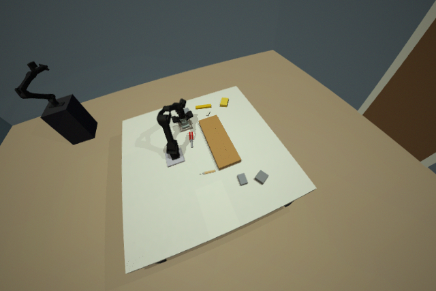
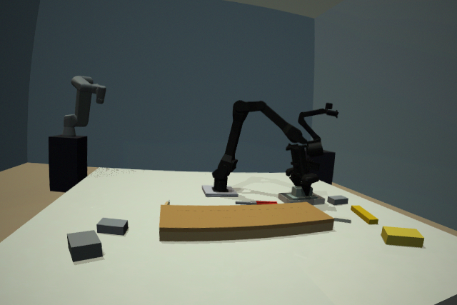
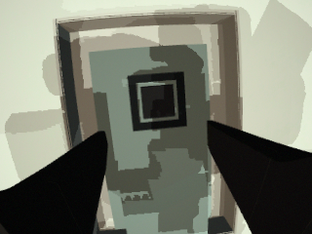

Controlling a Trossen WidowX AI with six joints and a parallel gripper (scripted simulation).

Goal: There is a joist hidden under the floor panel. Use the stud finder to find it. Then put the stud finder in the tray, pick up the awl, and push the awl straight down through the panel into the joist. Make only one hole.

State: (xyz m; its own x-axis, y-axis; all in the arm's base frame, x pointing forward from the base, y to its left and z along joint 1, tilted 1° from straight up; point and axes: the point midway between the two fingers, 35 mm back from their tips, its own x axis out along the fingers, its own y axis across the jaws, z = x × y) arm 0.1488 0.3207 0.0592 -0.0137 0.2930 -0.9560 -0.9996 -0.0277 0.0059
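Right now the stud finder is 10 mm to the left of my gripper tip and 20 mm above it. Round my gripper tip: grey tray (10 mm to the right, 20 mm below); then yellow bar (230 mm ahead, 140 mm to the left, 20 mm below); then red-handled tool (10 mm ahead, 220 mm to the right, 30 mm below).
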